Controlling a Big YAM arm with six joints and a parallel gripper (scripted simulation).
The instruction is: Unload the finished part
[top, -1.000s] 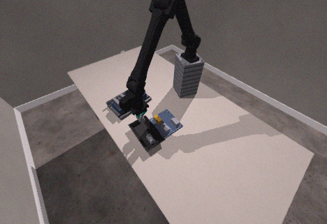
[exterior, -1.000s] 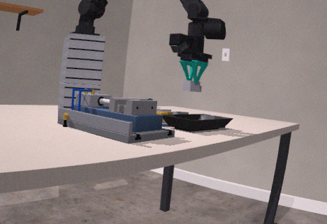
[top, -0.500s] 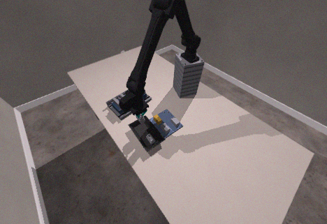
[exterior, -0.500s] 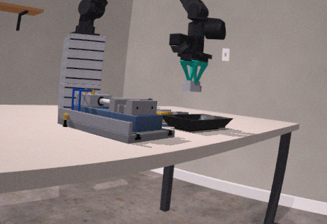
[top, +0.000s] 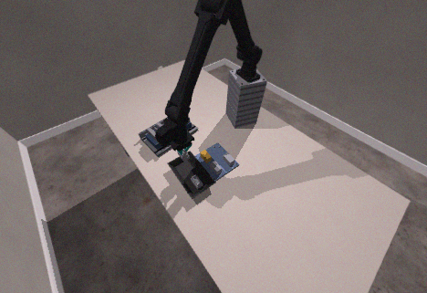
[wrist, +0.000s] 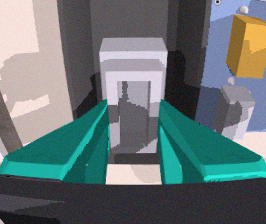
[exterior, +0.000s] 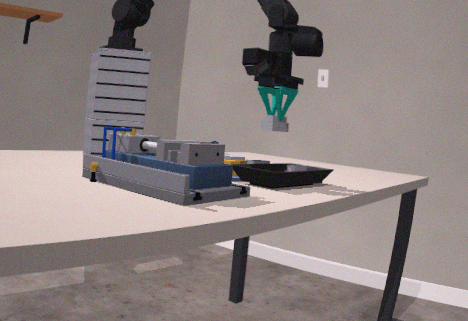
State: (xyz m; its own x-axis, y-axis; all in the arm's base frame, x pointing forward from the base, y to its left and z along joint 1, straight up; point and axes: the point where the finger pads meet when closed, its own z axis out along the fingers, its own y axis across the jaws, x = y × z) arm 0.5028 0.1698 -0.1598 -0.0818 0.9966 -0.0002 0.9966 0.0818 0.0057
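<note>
Right now my hand is 14 cm above the yellow block and 12 cm past it. Round my hand: blue fixture plate 17 cm behind, 16 cm below, 4 cm to the left.
</note>
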